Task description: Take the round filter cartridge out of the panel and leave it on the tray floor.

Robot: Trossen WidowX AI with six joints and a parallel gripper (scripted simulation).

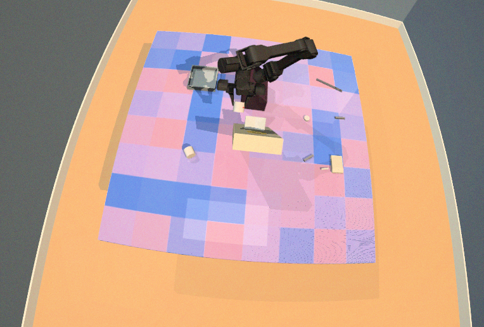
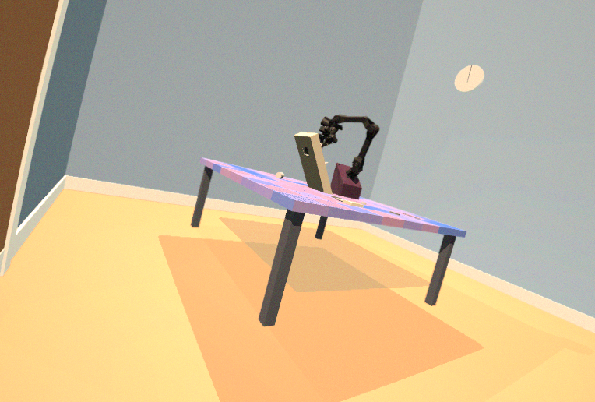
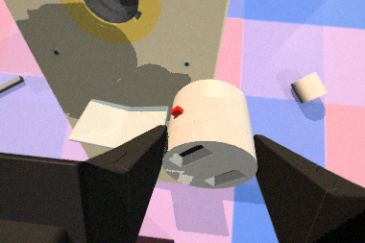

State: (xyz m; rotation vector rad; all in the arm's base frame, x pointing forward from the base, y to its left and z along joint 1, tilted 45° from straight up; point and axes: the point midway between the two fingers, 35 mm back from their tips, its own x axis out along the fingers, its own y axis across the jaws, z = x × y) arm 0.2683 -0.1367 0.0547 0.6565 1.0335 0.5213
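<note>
Right now my gripper tip is 32 cm past the grey tray, 27 cm above it and 23 cm to the left of it. The rest, counted from my gripper tip: round filter cartridge (right at my gripper tip); then cream service panel (11 cm below, 9 cm to the left, 6 cm ahead); then cream block (53 cm to the left, 27 cm below, 4 cm ahead).
</note>
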